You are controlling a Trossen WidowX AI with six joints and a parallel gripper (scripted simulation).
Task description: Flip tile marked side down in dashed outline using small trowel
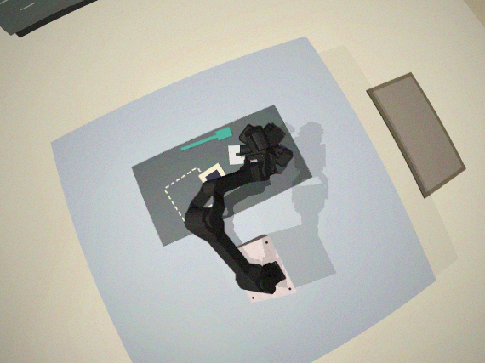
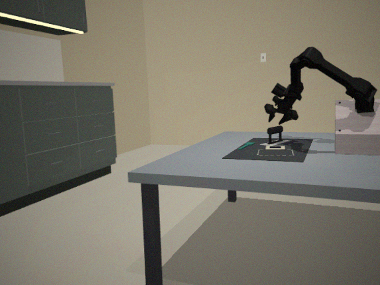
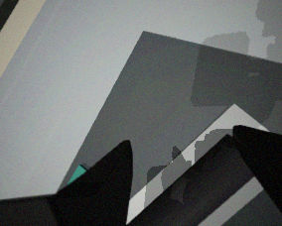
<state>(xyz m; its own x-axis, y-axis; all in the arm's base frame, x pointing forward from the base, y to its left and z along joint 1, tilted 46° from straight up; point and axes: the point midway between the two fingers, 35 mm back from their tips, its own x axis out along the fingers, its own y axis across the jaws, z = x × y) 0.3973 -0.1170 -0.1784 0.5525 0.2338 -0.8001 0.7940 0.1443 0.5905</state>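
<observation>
My gripper tip is 3 cm past the tile, 23 cm to the right of it and 10 cm above it. The rest, counted from my gripper tip: teal trowel: 12 cm ahead, 16 cm to the left, 10 cm below.
</observation>
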